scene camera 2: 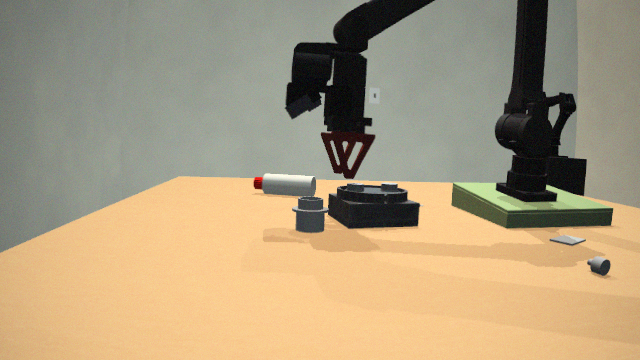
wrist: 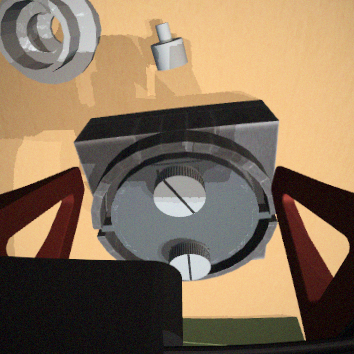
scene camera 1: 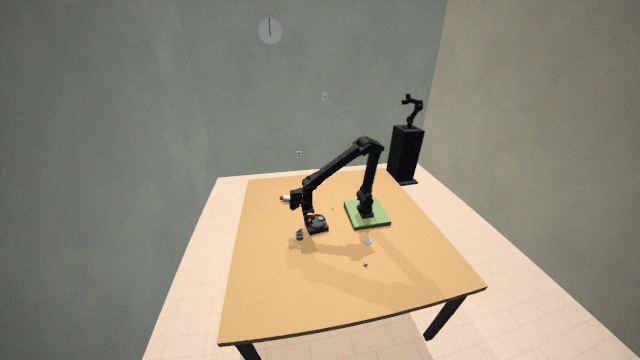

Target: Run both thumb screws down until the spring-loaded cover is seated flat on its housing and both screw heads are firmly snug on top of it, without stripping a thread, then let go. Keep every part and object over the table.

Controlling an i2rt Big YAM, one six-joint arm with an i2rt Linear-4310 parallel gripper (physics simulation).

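Where they show: gripper, fingertip midpoint: point(scene camera 2: 343, 175) point(wrist: 177, 176) point(scene camera 1: 307, 219); arm's base, origin of the base link: point(scene camera 2: 525, 195) point(scene camera 1: 365, 211).
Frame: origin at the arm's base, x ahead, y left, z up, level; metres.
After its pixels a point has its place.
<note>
The dark square housing point(scene camera 1: 318, 231) {z -0.023, x 0.342, y 0.088 m} point(scene camera 2: 375, 217) {z -0.026, x 0.353, y 0.088 m} point(wrist: 250, 136) {z -0.004, x 0.402, y -0.015 m} sits on the table with the round grey cover point(wrist: 227, 210) {z 0.009, x 0.354, y -0.004 m} inside its raised ring. One slotted, knurled screw head point(scene camera 2: 355, 186) {z 0.018, x 0.379, y 0.042 m} point(wrist: 179, 196) {z 0.022, x 0.376, y 0.027 m} stands near the cover's middle in the wrist view. The other screw head point(scene camera 2: 389, 186) {z 0.019, x 0.316, y 0.035 m} point(wrist: 190, 267) {z 0.022, x 0.312, y 0.019 m} is nearer the green slab. Both heads stand up above the ring's rim. Their threads are hidden, and any gap under the cover cannot be seen. My gripper point(scene camera 2: 345, 175) {z 0.035, x 0.398, y 0.029 m} point(wrist: 177, 176) {z 0.035, x 0.398, y 0.029 m} is open and empty, pointing down above the housing, its dark red fingers wide apart on either side.
A grey flanged sleeve point(scene camera 1: 299, 235) {z -0.001, x 0.463, y 0.119 m} point(scene camera 2: 310, 220) {z -0.024, x 0.463, y 0.122 m} point(wrist: 86, 42) {z -0.010, x 0.454, y 0.077 m} and a small stepped knob point(wrist: 169, 52) {z -0.024, x 0.446, y 0.034 m} lie beyond the housing. A white bottle point(scene camera 2: 289, 185) {z -0.016, x 0.472, y -0.249 m} lies behind. A flat plate point(scene camera 2: 567, 240) {z -0.041, x 0.071, y 0.225 m} and another knob point(scene camera 2: 599, 266) {z -0.032, x 0.156, y 0.380 m} lie near the arm's green slab point(scene camera 1: 382, 221) {z -0.008, x -0.078, y 0.110 m} point(scene camera 2: 555, 216) {z -0.023, x 0.010, y 0.118 m} point(wrist: 240, 330) {z -0.025, x 0.110, y -0.056 m}.
</note>
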